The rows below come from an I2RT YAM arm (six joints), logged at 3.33 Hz.
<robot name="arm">
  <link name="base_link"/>
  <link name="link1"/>
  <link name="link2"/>
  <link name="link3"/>
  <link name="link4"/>
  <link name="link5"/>
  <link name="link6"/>
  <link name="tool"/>
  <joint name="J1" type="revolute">
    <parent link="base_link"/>
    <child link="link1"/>
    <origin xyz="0 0 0.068"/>
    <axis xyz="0 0 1"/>
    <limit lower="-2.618" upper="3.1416"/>
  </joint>
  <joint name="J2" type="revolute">
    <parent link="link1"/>
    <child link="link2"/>
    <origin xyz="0.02 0.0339 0.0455" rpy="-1.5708 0 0"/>
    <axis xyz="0 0 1"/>
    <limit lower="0" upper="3.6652"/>
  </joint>
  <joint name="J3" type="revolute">
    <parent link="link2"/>
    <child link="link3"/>
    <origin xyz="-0.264 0 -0.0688" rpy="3.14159 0 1.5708"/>
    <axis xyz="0 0 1"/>
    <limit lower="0" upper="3.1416"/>
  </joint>
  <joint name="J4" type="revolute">
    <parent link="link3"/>
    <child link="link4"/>
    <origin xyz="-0.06 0.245 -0.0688" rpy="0 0 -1.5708"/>
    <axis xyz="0 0 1"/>
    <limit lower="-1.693" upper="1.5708"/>
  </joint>
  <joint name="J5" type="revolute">
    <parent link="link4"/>
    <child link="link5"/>
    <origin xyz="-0.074 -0.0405 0.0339" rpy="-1.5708 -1.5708 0"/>
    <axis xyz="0 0 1"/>
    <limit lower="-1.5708" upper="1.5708"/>
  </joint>
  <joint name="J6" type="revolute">
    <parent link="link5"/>
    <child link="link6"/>
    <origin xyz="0 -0.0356 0.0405" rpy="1.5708 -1.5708 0"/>
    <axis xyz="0 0 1"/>
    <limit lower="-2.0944" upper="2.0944"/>
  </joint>
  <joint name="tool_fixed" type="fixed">
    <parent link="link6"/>
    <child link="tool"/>
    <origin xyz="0 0 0"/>
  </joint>
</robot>
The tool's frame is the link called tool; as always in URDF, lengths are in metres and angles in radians.
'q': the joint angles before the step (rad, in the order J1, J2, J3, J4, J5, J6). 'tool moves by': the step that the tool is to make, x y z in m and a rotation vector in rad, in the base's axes. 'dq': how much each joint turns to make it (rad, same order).
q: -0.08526 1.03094 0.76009 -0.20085 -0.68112 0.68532
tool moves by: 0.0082 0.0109 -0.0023 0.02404 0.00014 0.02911
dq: 0.05016 0.03439 -0.00080 0.05840 0.00821 0.03957
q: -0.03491 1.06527 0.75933 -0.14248 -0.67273 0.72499
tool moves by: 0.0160 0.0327 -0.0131 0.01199 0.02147 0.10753
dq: 0.13310 0.09500 0.00040 0.09116 0.01751 0.02859
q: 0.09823 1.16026 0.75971 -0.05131 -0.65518 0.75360
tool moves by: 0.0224 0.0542 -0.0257 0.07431 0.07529 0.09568
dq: 0.18367 0.18031 0.00560 0.20033 0.04250 0.14430
